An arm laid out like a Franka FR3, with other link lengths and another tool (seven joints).
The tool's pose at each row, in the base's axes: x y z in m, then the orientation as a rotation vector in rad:
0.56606 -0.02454 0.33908 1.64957 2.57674 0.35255
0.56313 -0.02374 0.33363 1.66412 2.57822 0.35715
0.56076 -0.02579 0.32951 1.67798 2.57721 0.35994
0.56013 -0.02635 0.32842 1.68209 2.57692 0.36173
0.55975 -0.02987 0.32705 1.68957 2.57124 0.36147
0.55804 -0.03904 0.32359 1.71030 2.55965 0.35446
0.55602 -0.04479 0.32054 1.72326 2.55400 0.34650
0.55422 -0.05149 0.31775 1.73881 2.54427 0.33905
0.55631 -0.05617 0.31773 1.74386 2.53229 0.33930
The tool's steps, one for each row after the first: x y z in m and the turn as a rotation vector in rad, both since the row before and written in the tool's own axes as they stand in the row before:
0.00158 -0.00351 0.00491 0.00294 0.00840 0.00853
-0.00120 -0.00383 0.00327 0.00235 0.00564 0.00866
-0.00034 -0.00102 0.00086 0.00025 0.00211 0.00259
-0.00316 -0.00199 0.00067 -0.00055 -0.00129 0.00592
-0.00797 -0.00576 0.00153 0.00369 -0.00340 0.01519
-0.00476 -0.00458 0.00169 0.00488 -0.00255 0.00899
-0.00573 -0.00461 0.00135 0.00338 -0.00404 0.01163
-0.00510 0.00028 -0.00038 -0.00476 -0.00606 0.00627

